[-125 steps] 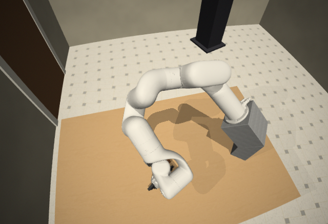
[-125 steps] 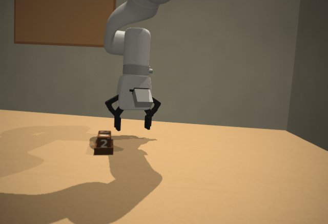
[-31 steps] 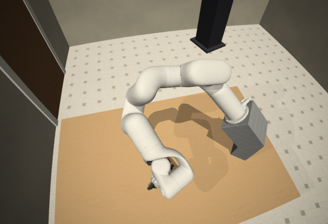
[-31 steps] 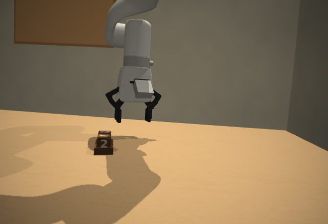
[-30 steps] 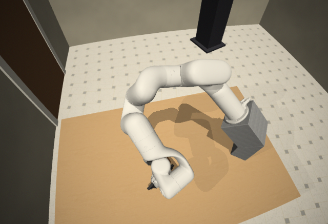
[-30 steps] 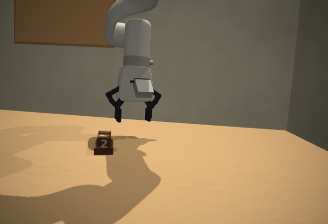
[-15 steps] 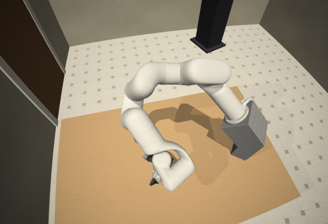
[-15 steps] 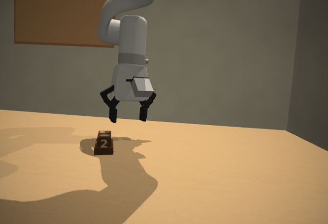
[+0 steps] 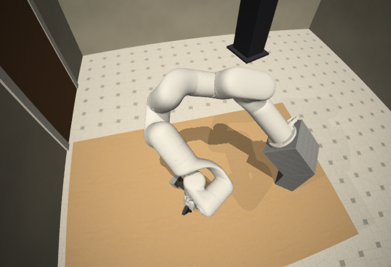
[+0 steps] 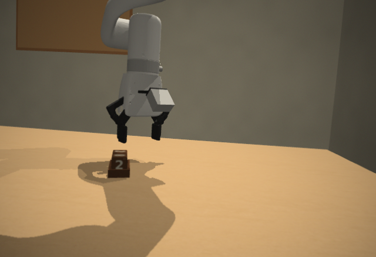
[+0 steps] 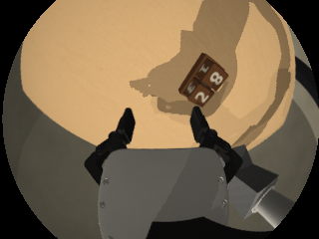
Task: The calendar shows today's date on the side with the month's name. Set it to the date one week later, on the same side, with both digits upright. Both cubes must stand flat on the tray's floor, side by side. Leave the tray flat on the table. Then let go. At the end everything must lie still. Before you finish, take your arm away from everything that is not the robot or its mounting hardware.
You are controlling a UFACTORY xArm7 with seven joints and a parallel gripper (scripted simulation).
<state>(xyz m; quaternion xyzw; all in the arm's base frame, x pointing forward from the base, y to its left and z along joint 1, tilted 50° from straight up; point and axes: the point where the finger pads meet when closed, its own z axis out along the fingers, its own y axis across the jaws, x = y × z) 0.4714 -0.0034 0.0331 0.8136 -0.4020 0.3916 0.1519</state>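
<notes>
My gripper is now 60 mm to the left of the brown tray, 60 mm above it and 50 mm past it.
</notes>
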